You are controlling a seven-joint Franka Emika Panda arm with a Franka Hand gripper.
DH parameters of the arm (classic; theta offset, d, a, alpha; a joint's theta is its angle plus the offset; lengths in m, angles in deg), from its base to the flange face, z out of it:
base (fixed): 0 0 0 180
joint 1: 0 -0.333 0 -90
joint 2: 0 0 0 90
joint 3: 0 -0.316 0.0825 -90
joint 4: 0 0 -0.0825 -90
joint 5: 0 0.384 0 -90
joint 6: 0 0 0.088 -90
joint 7: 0 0.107 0 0
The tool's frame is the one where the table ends.
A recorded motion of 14 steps. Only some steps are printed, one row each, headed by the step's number.
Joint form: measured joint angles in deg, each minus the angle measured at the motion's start. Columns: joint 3, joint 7, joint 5, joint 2, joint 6, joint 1, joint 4.
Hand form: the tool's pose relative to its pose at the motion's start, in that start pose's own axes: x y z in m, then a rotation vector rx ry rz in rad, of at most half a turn. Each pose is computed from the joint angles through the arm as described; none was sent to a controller.
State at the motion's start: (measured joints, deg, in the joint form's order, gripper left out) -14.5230 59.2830 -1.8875 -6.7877 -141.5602 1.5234 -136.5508
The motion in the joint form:
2: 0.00 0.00 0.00 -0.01 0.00 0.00 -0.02
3: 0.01 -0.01 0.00 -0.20 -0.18 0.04 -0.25
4: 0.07 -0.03 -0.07 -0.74 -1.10 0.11 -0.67
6: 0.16 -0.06 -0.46 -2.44 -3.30 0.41 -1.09
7: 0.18 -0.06 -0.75 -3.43 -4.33 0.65 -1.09
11: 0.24 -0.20 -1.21 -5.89 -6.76 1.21 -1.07
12: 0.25 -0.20 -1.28 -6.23 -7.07 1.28 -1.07
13: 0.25 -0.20 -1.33 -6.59 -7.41 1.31 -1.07
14: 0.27 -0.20 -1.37 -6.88 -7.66 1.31 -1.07
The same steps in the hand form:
2: -0.0001 0.0001 0.0002 -0.0004 -0.0003 0.0000
3: -0.0004 0.0014 0.0031 -0.0034 -0.0033 0.0006
4: -0.0004 0.0031 0.0091 -0.0027 -0.0051 0.0014
6: 0.0016 0.0049 0.0228 0.0018 -0.0076 0.0023
7: 0.0035 0.0053 0.0296 0.0041 -0.0086 0.0028
11: 0.0076 0.0067 0.0464 0.0097 -0.0145 0.0051
12: 0.0081 0.0070 0.0488 0.0100 -0.0155 0.0055
13: 0.0082 0.0070 0.0513 0.0107 -0.0167 0.0054
14: 0.0082 0.0071 0.0534 0.0108 -0.0178 0.0053

